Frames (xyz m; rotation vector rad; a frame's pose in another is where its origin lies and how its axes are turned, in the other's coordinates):
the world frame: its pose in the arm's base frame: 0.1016 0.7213 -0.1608 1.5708 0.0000 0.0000
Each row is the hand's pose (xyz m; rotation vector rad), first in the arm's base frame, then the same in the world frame.
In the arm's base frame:
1: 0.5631 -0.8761 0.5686 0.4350 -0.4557 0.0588
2: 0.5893 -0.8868 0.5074 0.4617 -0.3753 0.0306
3: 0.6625 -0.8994 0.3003 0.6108 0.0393 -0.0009
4: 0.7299 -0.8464 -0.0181 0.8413 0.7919 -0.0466
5: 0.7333 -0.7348 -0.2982 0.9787 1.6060 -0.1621
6: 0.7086 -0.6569 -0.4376 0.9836 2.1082 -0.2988
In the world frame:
1: 0.4615 0.7294 1.5974 -1.1076 -0.2935 0.3805
2: 0.4877 0.6682 1.6081 -1.0903 -0.2541 0.2993
3: 0.5609 0.4611 1.6207 -0.9598 0.0278 -0.0291
4: 0.6283 0.1427 1.5677 -0.6497 0.5203 -0.5854
5: 0.6317 -0.1374 1.4561 -0.2616 0.9713 -1.1894
6: 0.6070 -0.2768 1.3782 -0.0018 1.1915 -1.5851

